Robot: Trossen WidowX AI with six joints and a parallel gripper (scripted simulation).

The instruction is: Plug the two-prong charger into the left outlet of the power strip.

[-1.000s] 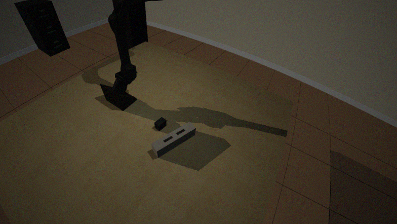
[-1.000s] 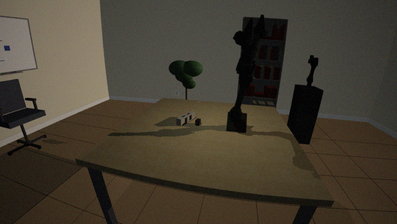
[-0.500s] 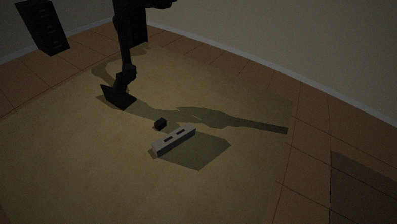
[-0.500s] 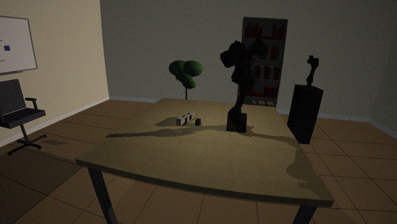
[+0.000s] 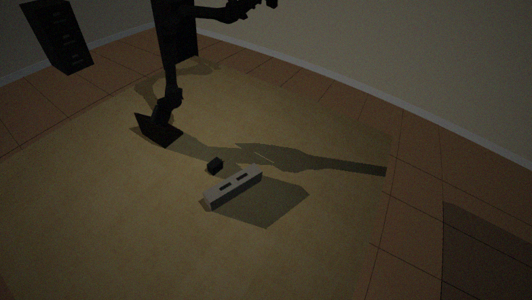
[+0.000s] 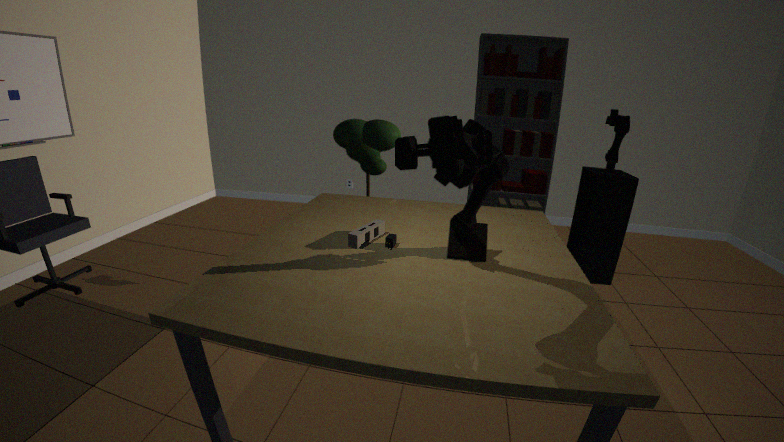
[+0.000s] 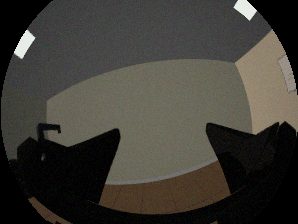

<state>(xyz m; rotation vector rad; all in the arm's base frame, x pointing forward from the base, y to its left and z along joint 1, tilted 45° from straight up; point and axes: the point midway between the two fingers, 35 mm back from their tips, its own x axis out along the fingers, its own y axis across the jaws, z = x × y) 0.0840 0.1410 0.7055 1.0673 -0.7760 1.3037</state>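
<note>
Right now the dark two-prong charger is 200 mm ahead of my gripper tip, 610 mm to the right of it and 470 mm below it.
</note>
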